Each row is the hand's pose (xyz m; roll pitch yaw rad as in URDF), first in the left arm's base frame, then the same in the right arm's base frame.
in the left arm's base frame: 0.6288 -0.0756 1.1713 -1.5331 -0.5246 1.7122
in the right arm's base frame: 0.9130 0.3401 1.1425 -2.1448 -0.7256 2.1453
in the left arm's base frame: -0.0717 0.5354 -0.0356 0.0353 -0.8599 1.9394
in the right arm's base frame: 0.6290 1.3401 0.0290 -0.7940 -0.8642 2.6502
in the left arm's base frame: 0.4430 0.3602 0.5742 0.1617 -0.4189 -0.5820
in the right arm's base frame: 0.9034 0.9588 0.6974 0.7487 -0.5042 -0.7840
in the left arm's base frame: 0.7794 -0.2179 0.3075 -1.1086 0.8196 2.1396
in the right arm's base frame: 1.3858 0.5083 0.4096 -1.7763 0.6257 1.7524
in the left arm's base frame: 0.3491 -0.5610 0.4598 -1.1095 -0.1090 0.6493
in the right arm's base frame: 0.9780 0.1367 0.2625 -1.0785 -0.6389 0.7034
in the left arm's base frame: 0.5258 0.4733 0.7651 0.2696 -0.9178 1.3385
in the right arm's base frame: 0.8953 0.9972 0.9310 -0.7131 -1.1990 2.2848
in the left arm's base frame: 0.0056 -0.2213 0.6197 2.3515 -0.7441 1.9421
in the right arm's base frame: 0.5589 0.4013 0.3778 1.6109 -0.7808 2.5319
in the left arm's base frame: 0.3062 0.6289 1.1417 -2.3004 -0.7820 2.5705
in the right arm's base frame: 0.5351 1.0126 1.2213 -2.8931 -0.5250 3.0064
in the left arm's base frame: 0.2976 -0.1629 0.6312 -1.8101 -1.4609 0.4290
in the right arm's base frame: 0.8163 0.4499 0.5199 0.9990 -1.1451 -2.3064
